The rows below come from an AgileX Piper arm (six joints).
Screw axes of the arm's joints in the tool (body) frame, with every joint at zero. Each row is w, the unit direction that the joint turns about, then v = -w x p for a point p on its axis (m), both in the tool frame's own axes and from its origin. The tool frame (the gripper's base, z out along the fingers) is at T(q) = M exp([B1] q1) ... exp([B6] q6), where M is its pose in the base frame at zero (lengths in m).
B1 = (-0.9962, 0, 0.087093, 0, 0.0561, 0)
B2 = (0, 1, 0, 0.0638, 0, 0.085)
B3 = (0, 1, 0, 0.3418, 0, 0.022)
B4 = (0, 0, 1, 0, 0, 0)
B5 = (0, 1, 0, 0.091, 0, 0)
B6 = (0, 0, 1, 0, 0, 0)
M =
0.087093 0 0.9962 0.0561
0 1 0 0
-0.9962 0 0.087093 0.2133
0 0 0 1
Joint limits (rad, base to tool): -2.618..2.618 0..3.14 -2.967..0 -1.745..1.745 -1.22..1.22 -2.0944..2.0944
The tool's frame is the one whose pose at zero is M.
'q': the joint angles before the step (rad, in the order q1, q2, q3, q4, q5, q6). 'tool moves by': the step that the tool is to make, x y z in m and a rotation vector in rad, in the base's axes. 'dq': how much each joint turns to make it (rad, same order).
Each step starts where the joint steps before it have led.
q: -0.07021, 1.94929, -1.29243, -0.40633, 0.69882, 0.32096
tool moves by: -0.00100, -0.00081, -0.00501, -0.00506, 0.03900, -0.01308
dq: 0.00037, 0.01477, -0.00569, -0.00218, 0.03320, 0.00392
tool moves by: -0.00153, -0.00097, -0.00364, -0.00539, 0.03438, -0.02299
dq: 0.00038, 0.01107, -0.00477, -0.00523, 0.03483, 0.01582
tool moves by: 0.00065, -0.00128, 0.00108, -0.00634, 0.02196, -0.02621
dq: -0.00002, 0.00779, -0.01900, -0.00300, 0.04047, 0.01526
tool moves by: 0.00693, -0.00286, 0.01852, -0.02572, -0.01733, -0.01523
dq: 0.00000, -0.00794, -0.06386, -0.01469, 0.05860, 0.00222
